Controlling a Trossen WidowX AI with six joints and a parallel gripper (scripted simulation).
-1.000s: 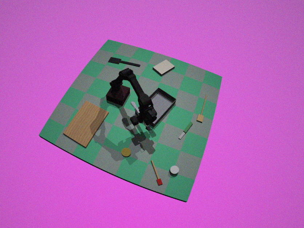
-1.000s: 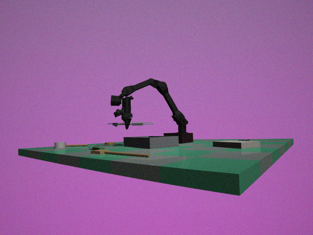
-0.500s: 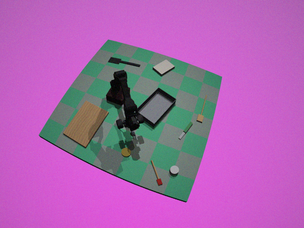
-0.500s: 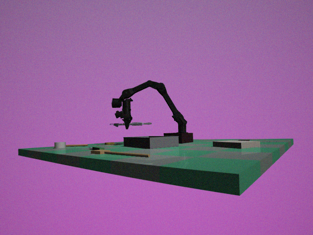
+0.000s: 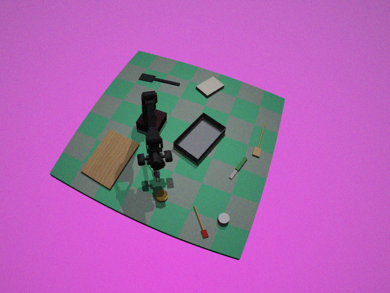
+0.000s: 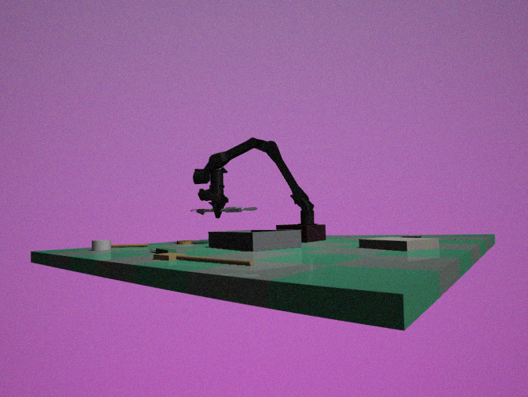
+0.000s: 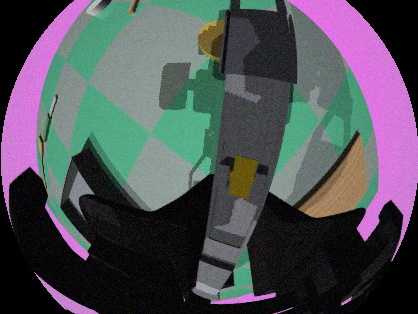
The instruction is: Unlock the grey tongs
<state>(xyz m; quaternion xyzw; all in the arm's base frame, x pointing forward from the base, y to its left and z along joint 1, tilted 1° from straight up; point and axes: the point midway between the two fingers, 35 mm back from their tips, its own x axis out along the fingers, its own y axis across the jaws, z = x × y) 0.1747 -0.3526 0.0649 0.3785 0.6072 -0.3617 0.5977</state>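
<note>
My gripper tip is now 310 mm past the wooden board and 100 mm above it. From my gripper tip the other things lie so: white cylinder 450 mm ahead, 170 mm to the right, 90 mm below; then roasting tin 320 mm to the left, 180 mm ahead, 80 mm below; then yellow disc 130 mm to the right, 100 mm below, 80 mm ahead.
</note>
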